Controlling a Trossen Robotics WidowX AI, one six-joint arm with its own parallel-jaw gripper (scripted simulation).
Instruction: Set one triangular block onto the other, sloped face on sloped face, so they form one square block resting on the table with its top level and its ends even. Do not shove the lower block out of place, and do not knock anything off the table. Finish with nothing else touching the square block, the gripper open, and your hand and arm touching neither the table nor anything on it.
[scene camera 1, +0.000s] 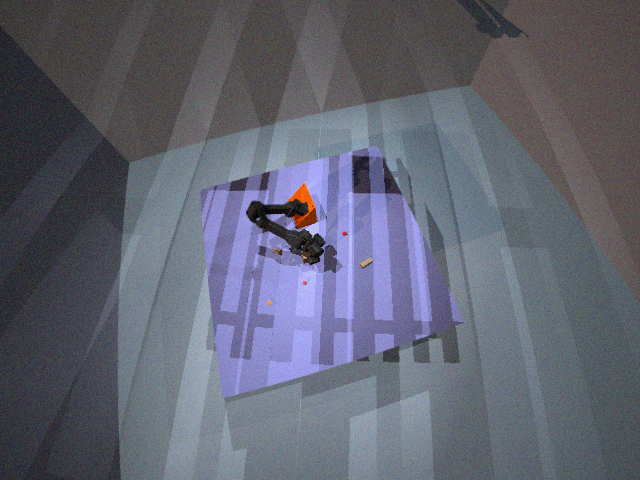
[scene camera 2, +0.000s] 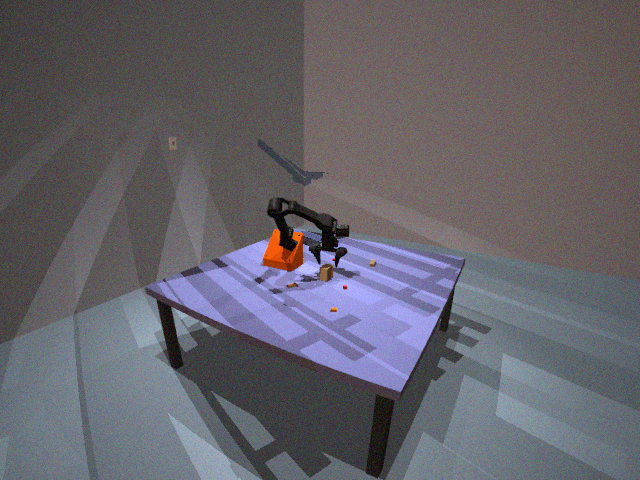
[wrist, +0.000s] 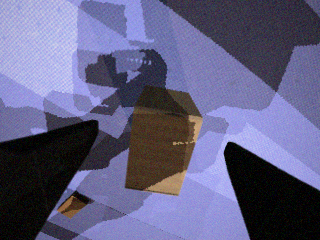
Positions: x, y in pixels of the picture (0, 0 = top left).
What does the gripper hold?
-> Nothing.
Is the gripper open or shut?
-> Open.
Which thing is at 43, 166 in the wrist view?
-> The gripper.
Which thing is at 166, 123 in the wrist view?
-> A tan triangular block.
